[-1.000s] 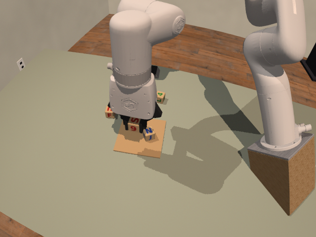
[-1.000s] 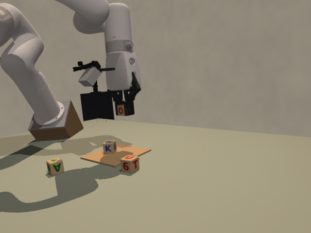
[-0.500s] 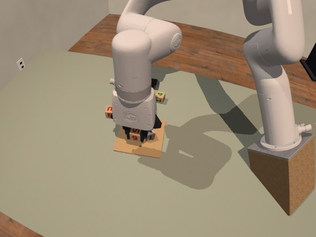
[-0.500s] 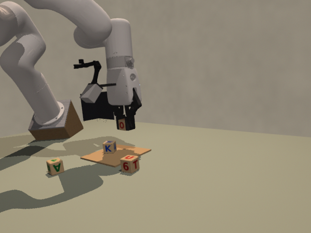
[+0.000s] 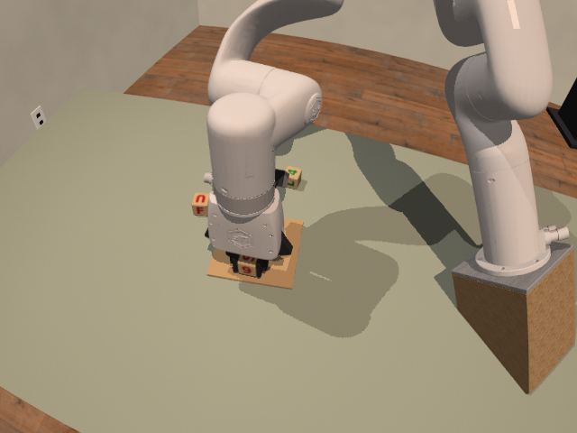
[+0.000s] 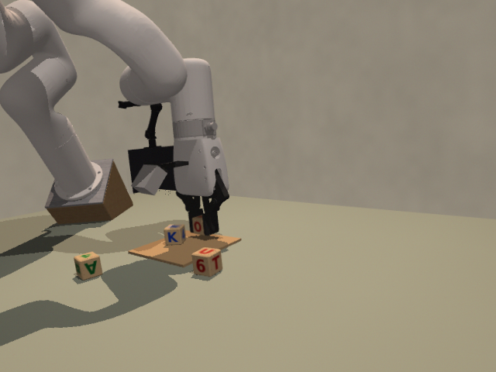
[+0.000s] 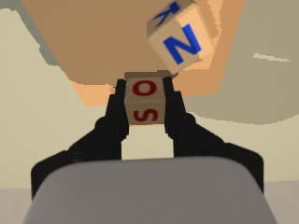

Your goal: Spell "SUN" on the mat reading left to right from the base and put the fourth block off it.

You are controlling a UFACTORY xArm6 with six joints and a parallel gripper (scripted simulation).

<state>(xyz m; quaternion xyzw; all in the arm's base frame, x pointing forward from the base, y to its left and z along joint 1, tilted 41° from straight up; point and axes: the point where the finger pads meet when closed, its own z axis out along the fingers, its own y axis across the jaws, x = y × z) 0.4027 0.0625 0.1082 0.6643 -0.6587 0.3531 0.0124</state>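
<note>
Now: the S block 10 mm below my hand. From my hand the other things lie so: U block (110 mm ahead, 120 mm to the right, 20 mm below); tan mat (10 mm behind, 50 mm to the right, 30 mm below); N block (30 mm behind, 50 mm to the right, 10 mm below).
</note>
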